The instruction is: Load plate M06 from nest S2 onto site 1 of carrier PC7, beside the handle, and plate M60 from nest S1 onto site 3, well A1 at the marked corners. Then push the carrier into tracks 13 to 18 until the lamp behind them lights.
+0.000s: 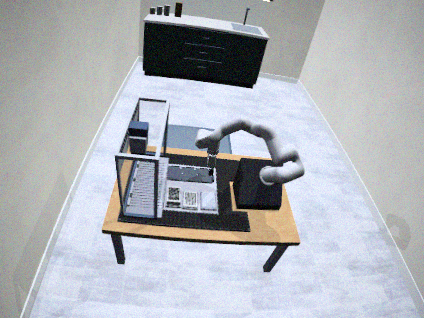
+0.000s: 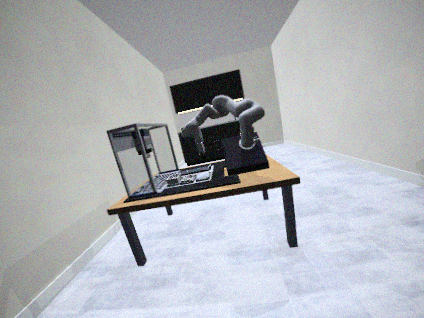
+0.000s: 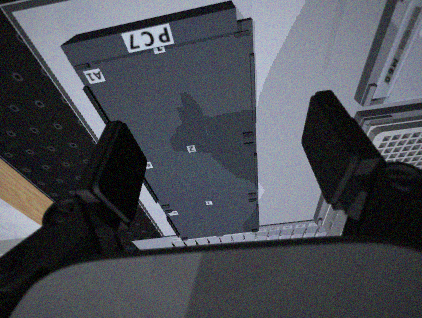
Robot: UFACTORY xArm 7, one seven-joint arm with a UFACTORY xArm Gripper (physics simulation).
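Frame: origin at the arm's base, x ahead, y left, z up, level; metres.
Where they show: gripper, fingertip midpoint: (image 1: 210, 170) (image 2: 204, 160) (image 3: 217, 130); arm's base, link origin: (image 1: 268, 175) (image 2: 247, 143).
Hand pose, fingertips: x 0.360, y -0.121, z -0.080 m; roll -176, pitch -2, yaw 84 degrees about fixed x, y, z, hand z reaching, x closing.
Observation:
Things, the pixels of their top centre, and the offset from my fingertips. Level surfaces: height alone.
- Carrier PC7, top centre: (image 3: 200, 189) (image 1: 190, 172) (image 2: 192, 168) dx +0.123, dy -0.046, dz -0.062 m
- Plate M60, top centre: (image 1: 208, 199) (image 2: 202, 174) dx +0.028, dy +0.195, dz -0.066 m
- white gridded plate, top centre: (image 1: 190, 198) dx +0.144, dy +0.190, dz -0.066 m
- grey head, top centre: (image 1: 138, 133) (image 2: 141, 137) dx +0.469, dy +0.028, dz +0.309 m
- black perforated mat, surface height: dz -0.092 m
Carrier PC7 (image 1: 189, 174) (image 3: 215, 120), a long dark grey tray with a raised labelled handle (image 3: 210, 25), lies empty on the pale board, its far end by the tracks (image 1: 141, 190) (image 3: 280, 232). My gripper (image 1: 211, 171) (image 2: 201, 152) (image 3: 217, 130) is wide open and empty, above the carrier near its handle end. Its shadow falls on the carrier. Plate M60 (image 1: 208, 200) (image 3: 411, 65) is pale and sits in the nest nearest the robot base. A white gridded plate (image 1: 190, 199) (image 3: 406, 145), seemingly M06, sits in the middle nest; its label is unreadable. The lamp cannot be made out.
A third, darker-topped plate (image 1: 173, 195) stands beside the gridded one, nearer the tracks. An upright frame (image 1: 158, 187) (image 2: 145, 160) with a blue and grey head (image 1: 138, 137) encloses the tracks. The black base block (image 1: 257, 185) (image 2: 245, 160) stands at the right. A black perforated mat (image 1: 225, 221) (image 3: 30, 120) underlies the board.

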